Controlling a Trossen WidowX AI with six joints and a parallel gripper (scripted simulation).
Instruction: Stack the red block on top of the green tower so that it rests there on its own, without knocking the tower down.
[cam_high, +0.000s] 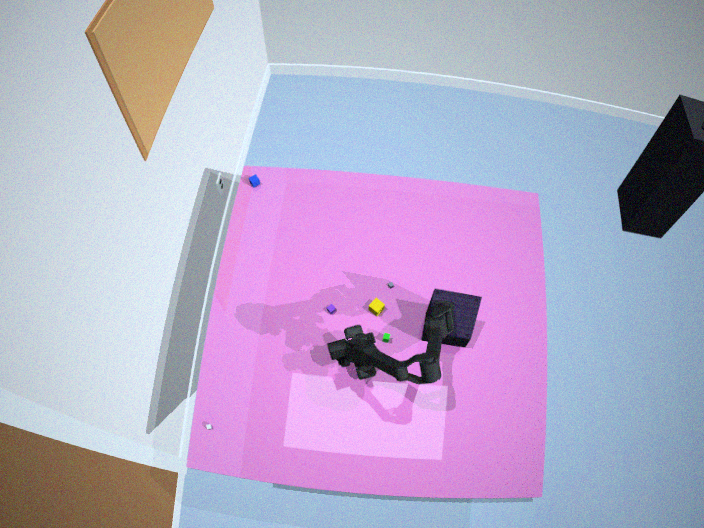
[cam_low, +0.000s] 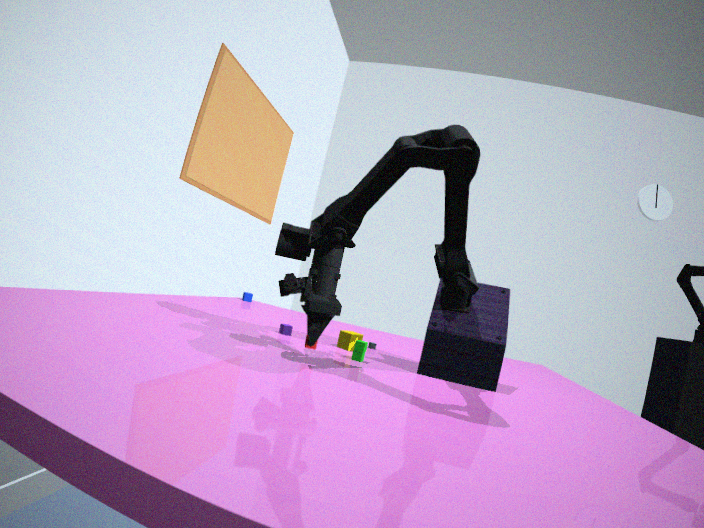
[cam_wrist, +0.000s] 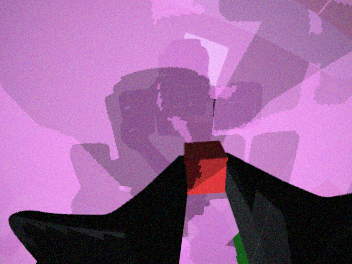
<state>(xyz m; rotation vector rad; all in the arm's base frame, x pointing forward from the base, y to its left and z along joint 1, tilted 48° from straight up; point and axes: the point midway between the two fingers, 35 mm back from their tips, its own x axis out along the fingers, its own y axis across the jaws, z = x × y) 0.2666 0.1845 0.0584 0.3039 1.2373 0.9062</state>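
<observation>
The yellow block lies 3 cm behind my gripper tip and 20 cm to the right of it. From my gripper tip the other things lie so: red block right at my gripper tip; then purple block 13 cm ahead, 18 cm to the right, 1 cm below; then small grey block 7 cm behind, 30 cm to the right, 2 cm below.
</observation>
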